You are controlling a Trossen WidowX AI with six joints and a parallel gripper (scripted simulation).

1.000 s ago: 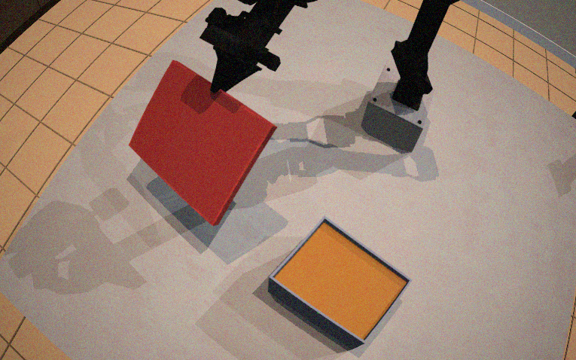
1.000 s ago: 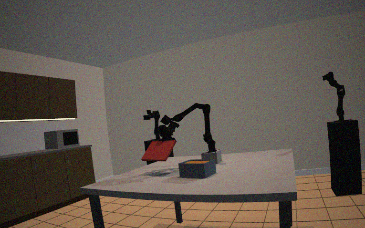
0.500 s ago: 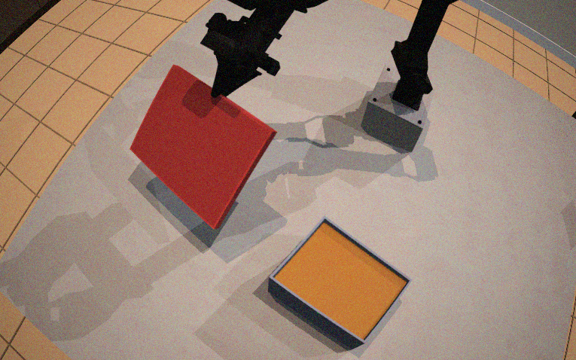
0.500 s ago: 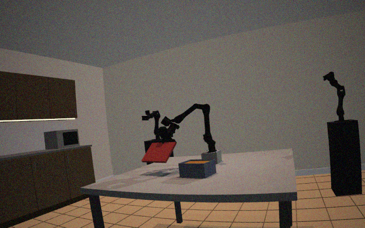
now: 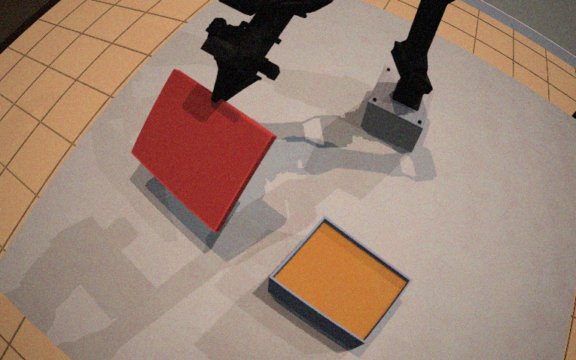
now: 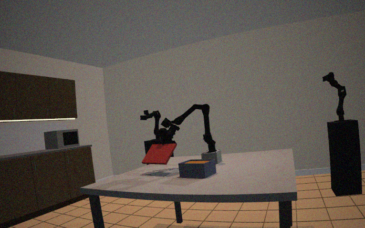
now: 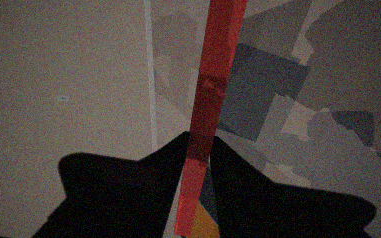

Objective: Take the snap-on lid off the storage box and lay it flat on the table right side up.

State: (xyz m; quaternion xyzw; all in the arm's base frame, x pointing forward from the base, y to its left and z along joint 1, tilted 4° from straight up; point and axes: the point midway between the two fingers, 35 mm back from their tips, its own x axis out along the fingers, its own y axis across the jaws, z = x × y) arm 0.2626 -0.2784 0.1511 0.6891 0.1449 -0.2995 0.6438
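Right now the lid is 6 cm ahead of my gripper tip, 5 cm below it and 1 cm to the right of it. Also, from my gripper tip: storage box 31 cm to the left, 15 cm below, 14 cm ahead.
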